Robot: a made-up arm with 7 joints.
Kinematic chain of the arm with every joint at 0, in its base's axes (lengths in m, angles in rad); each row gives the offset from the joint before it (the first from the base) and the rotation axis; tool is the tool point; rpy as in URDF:
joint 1: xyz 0 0 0.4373 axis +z
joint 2: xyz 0 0 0 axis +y
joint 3: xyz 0 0 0.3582 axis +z
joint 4: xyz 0.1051 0 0 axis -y
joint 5: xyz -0.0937 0 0.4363 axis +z
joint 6: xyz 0 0 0 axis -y
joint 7: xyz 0.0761 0 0 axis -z
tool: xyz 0 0 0 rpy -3.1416 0 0
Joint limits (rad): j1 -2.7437..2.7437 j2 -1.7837..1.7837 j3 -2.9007..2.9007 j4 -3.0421..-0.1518 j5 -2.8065..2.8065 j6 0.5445..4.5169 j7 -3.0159..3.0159
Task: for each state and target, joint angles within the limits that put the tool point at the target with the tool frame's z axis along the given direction. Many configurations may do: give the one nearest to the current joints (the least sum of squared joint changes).
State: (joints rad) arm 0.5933 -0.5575 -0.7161 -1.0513 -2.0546 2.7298 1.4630
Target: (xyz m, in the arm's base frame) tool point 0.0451 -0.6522 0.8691 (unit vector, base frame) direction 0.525 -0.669 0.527
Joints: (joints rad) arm 1.0937 -1.3985 -0.9601 -1.1249 -1.6985 3.0731 1.4630
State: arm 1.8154 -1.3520 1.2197 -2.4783 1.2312 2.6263 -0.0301
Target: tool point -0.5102 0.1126 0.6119 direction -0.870 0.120 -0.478
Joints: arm 1.3051 -0.9653 1.4199 -2.2105 2.0848 2.4082 -0.0301
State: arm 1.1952 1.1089 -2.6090 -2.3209 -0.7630 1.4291 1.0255
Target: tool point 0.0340 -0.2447 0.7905 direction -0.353 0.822 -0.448
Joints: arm 0.8940 1.1626 -2.6431 -2.5298 -0.6037 0.8259 1.0255
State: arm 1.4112 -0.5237 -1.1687 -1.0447 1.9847 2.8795 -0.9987
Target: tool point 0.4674 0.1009 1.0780 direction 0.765 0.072 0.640
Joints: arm 1.0830 0.4003 -1.3506 -0.7113 2.4840 3.1485 -0.9987
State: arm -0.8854 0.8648 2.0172 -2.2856 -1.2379 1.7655 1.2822
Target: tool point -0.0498 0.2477 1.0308 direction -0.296 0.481 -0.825
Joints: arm -0.3229 0.9960 2.7659 -2.0388 -0.5323 1.6768 1.2822
